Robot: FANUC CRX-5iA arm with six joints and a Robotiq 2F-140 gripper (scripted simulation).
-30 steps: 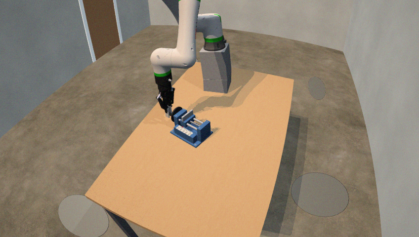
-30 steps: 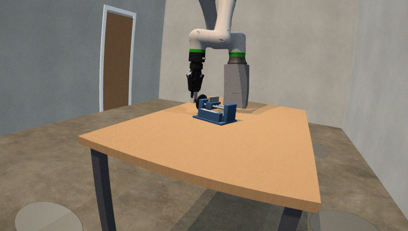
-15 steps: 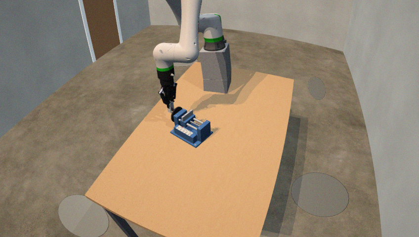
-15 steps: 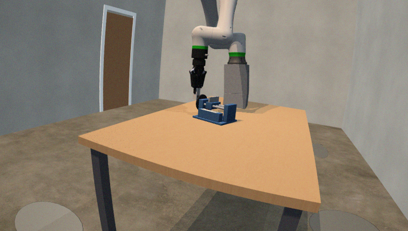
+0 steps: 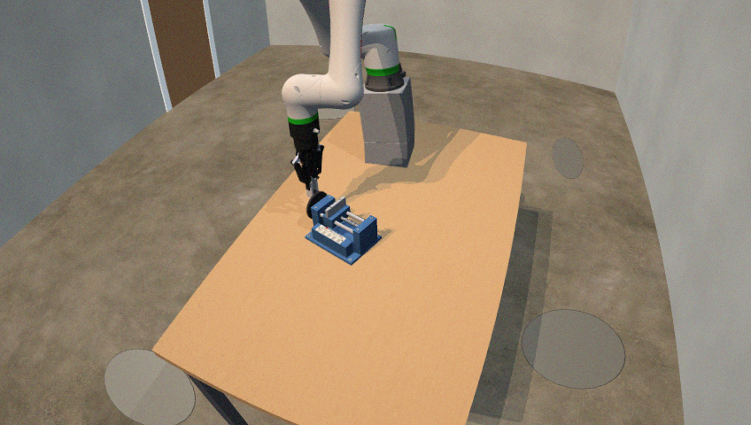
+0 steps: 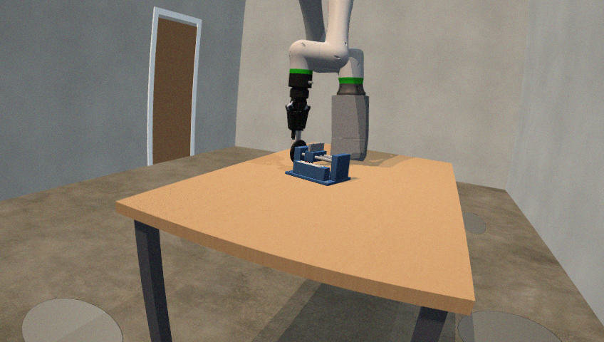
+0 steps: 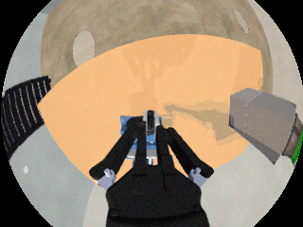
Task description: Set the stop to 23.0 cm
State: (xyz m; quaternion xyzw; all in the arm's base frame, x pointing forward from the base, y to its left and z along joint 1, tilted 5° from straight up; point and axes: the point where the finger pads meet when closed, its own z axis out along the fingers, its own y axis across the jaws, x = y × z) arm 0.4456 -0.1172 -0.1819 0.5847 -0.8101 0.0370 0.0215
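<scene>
My hand is 20 mm to the right of the black handwheel, 20 mm above it and 10 mm short of it. From my hand the other things lie so: grey stop plate 100 mm to the left, 70 mm ahead, 30 mm below.
</scene>
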